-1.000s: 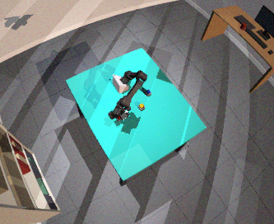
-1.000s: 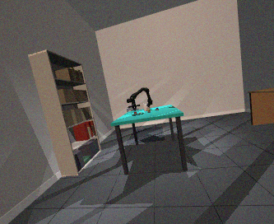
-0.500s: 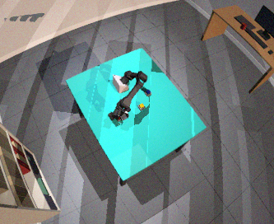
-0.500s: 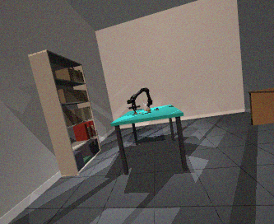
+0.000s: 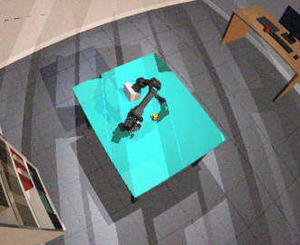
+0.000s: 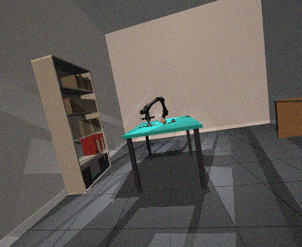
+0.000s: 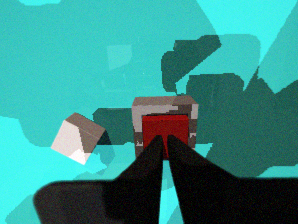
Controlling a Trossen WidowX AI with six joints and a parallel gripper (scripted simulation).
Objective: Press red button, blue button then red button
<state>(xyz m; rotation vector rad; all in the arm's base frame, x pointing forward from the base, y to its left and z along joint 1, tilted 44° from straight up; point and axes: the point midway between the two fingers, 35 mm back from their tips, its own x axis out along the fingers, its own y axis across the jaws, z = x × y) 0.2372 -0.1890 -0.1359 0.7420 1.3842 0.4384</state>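
Now: the red button right at my gripper tip. Round my gripper tip: white block 8 cm to the left, 2 cm below; then yellow button 4 cm ahead, 22 cm to the left; then blue button 3 cm behind, 37 cm to the left.
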